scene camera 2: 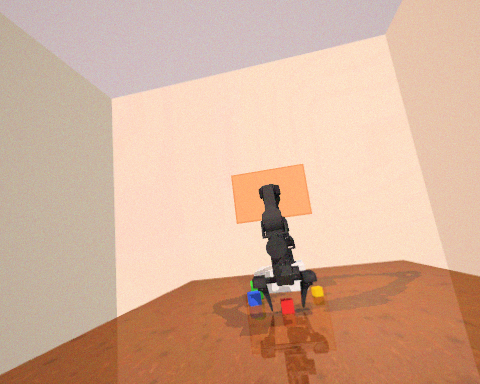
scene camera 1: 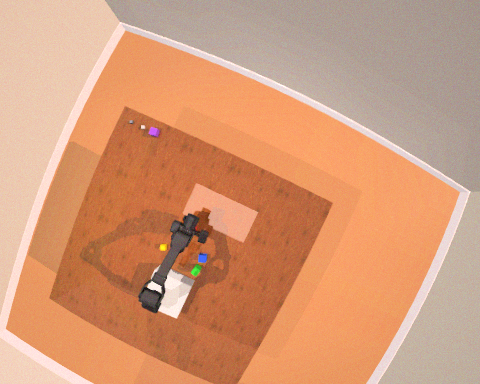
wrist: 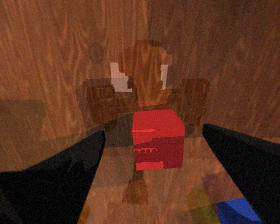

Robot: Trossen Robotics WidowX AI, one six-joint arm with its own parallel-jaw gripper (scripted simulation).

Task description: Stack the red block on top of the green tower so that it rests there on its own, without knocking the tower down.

Labels:
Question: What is the gripper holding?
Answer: Nothing.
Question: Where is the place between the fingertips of the gripper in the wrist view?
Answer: At 153, 131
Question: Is the gripper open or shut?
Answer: Open.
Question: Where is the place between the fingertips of the gripper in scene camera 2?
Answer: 288, 309

